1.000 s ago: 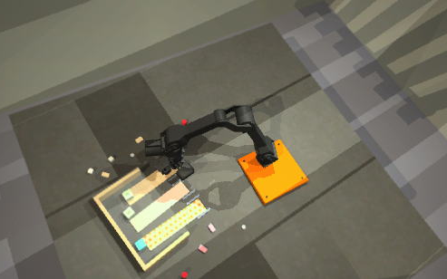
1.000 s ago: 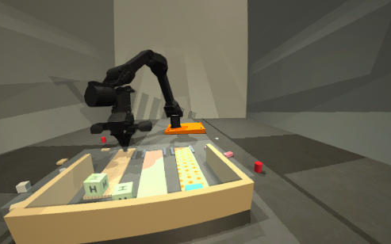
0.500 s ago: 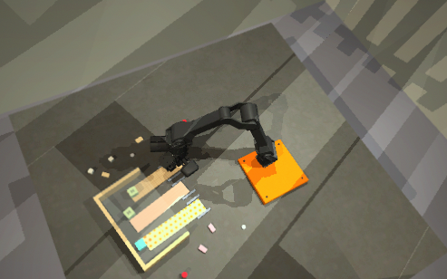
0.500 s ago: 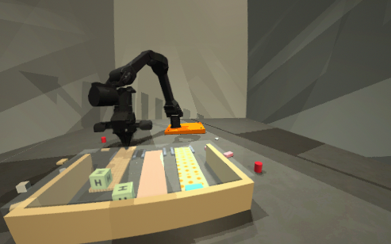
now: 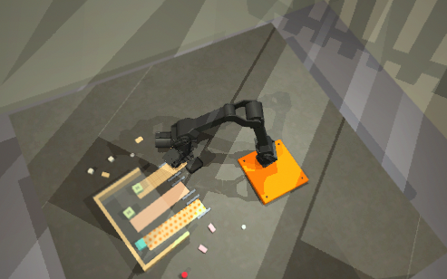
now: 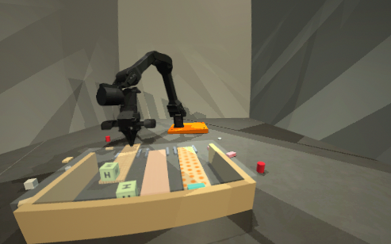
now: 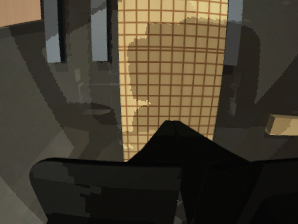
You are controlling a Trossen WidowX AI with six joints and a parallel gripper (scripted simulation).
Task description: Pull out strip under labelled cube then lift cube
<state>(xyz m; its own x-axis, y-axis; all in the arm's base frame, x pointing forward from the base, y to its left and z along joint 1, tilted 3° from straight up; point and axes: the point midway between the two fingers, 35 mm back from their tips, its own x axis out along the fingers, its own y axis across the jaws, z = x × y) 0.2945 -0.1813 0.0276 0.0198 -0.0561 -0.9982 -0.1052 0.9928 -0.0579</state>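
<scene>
The grid strip is 10 cm ahead of my gripper tip and 1 cm to the left of it.
</scene>
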